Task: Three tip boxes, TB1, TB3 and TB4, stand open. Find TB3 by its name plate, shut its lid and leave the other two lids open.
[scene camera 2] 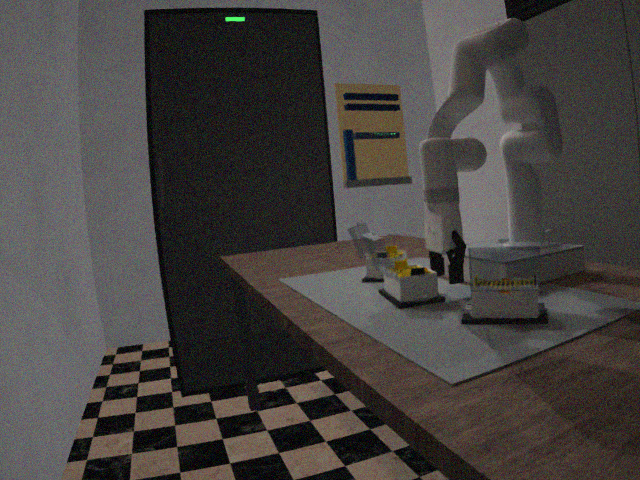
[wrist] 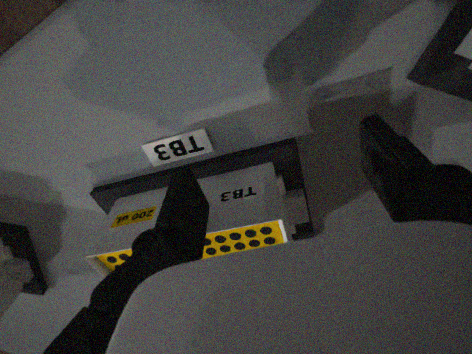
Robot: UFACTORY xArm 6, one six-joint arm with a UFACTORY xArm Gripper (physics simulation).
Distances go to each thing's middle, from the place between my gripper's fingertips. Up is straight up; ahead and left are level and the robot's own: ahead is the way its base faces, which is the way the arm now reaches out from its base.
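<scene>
Name plate (wrist: 196, 142): 40 mm below my hand, 60 mm to the right of it, 20 mm behind it.
</scene>
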